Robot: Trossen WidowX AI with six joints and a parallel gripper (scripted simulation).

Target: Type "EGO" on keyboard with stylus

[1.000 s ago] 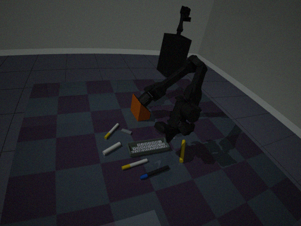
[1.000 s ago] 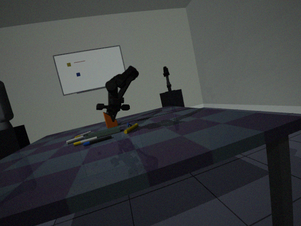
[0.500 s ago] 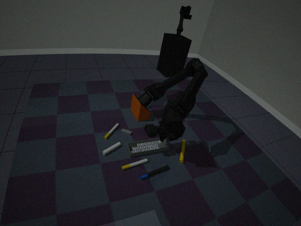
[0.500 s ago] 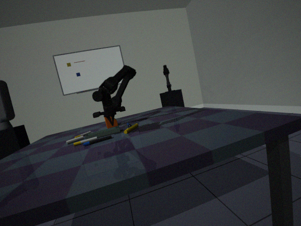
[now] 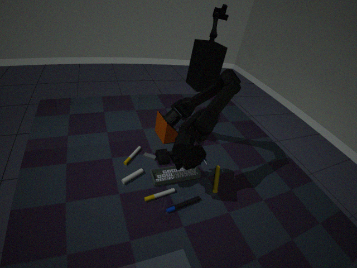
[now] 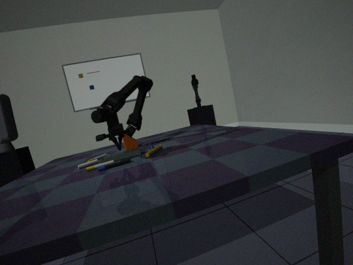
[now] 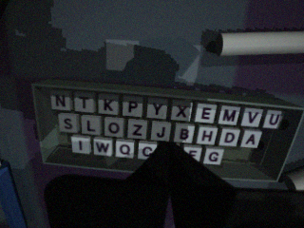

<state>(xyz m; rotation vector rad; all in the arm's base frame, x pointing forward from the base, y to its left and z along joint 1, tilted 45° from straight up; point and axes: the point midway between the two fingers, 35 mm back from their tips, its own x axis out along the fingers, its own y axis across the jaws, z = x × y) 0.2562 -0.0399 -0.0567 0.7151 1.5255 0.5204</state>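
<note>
Now: the E key 3 cm to the right of my gripper tip, 3 cm below it and 1 cm ahead of it. Also, from my gripper tip: yellow marker (16 cm to the left, 8 cm ahead, 3 cm below); stylus (17 cm to the left, 5 cm behind, 3 cm below); grey eraser (14 cm behind, 6 cm to the right, 4 cm below).
</note>
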